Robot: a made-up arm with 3 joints. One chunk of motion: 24 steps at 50 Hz.
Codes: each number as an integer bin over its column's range. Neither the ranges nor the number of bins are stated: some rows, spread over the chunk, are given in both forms.
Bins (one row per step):
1: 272 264 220 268 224 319
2: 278 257 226 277 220 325
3: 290 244 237 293 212 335
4: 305 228 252 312 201 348
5: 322 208 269 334 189 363
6: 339 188 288 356 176 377
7: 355 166 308 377 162 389
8: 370 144 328 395 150 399
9: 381 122 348 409 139 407
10: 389 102 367 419 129 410
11: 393 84 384 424 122 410
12: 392 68 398 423 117 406
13: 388 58 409 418 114 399
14: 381 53 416 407 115 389
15: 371 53 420 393 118 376
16: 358 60 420 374 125 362
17: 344 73 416 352 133 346
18: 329 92 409 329 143 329
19: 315 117 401 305 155 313
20: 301 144 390 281 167 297
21: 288 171 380 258 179 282
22: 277 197 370 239 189 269
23: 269 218 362 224 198 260
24: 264 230 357 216 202 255
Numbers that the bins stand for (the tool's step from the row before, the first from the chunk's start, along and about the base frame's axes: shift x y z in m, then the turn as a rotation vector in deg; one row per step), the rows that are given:
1: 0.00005 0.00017 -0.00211 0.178 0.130 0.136
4: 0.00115 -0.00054 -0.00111 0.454 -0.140 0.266
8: 0.00331 -0.00218 0.00127 0.974 -0.739 0.496
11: 0.00407 -0.00336 0.00302 1.155 -1.068 0.545
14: 0.00368 -0.00396 0.00403 1.049 -1.150 0.451
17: 0.00244 -0.00357 0.00403 0.704 -0.938 0.257
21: 0.00058 -0.00165 0.00290 0.116 -0.398 -0.031
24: -0.00022 -0.00050 0.00218 -0.147 -0.128 -0.152
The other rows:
2: 0.00025 0.00003 -0.00192 0.235 0.083 0.163
3: 0.00065 -0.00023 -0.00158 0.335 -0.011 0.208
5: 0.00171 -0.00093 -0.00058 0.592 -0.281 0.334
6: 0.00228 -0.00132 0.00002 0.729 -0.433 0.397
7: 0.00281 -0.00175 0.00064 0.861 -0.598 0.451
9: 0.00368 -0.00261 0.00190 1.061 -0.868 0.532
10: 0.00394 -0.00300 0.00249 1.124 -0.985 0.545
12: 0.00404 -0.00367 0.00346 1.149 -1.126 0.527
13: 0.00391 -0.00386 0.00381 1.118 -1.161 0.496
15: 0.00334 -0.00396 0.00415 0.961 -1.114 0.392
16: 0.00291 -0.00383 0.00415 0.842 -1.032 0.329
18: 0.00195 -0.00320 0.00381 0.560 -0.821 0.181
19: 0.00148 -0.00271 0.00356 0.410 -0.680 0.109
20: 0.00101 -0.00218 0.00321 0.260 -0.539 0.037
22: 0.00022 -0.00114 0.00259 -0.003 -0.281 -0.089
23: -0.00005 -0.00073 0.00233 -0.097 -0.175 -0.130

